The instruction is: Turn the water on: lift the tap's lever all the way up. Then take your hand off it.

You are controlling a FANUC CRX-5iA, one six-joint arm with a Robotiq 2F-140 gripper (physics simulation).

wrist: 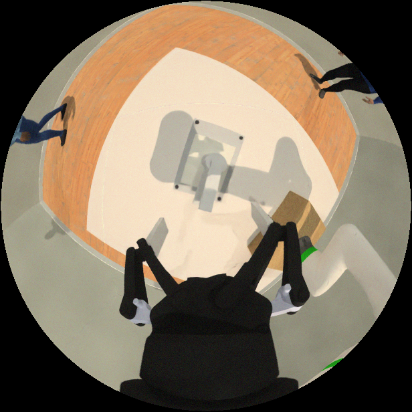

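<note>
The grey tap [212, 167] stands at a shallow grey sink frame [185, 155] near the middle of the view. Its flat grey lever or spout part [206, 200] points down the view towards my gripper; from above I cannot tell how high the lever is tilted. My gripper [207, 217] is wide open and empty. Its two pale finger pads stand apart to the left and right, below the tap in the view, and no touch with the tap shows.
A brown box-like block [292, 215] stands right of the gripper, close to the right finger. A white arm section [345, 255] with a green ring is beside it. The pale table [135, 120] carries shadows. Two people stand at the far left and upper right.
</note>
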